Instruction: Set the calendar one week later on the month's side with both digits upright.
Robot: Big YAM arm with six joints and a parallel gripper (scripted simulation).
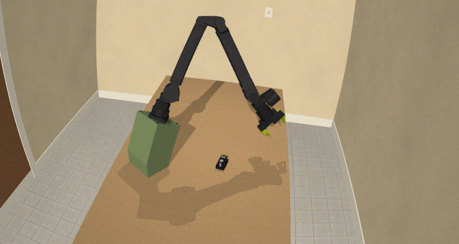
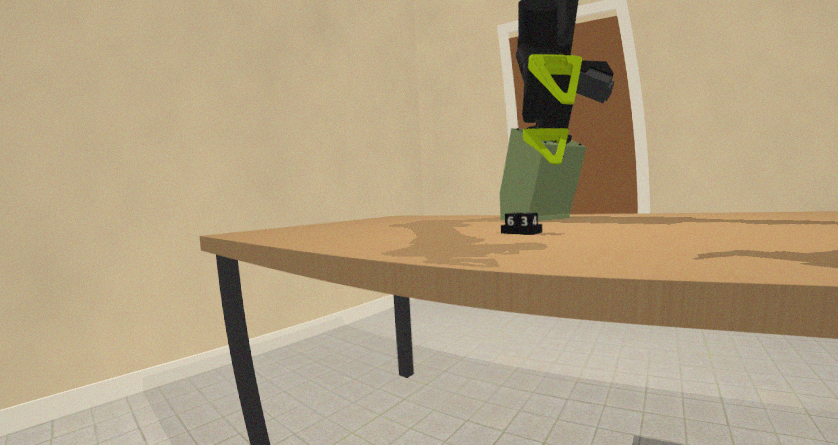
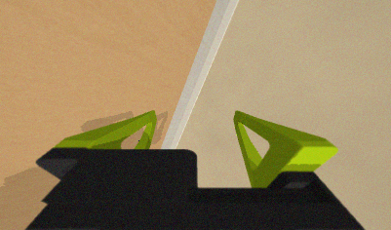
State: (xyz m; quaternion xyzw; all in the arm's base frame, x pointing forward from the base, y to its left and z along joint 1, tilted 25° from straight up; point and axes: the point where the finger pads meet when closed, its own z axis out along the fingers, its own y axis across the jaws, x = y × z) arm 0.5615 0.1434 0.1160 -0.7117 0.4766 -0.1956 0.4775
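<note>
Now: hand 250 mm past the black tray, 150 mm to the left of it and 150 mm above it.
</note>
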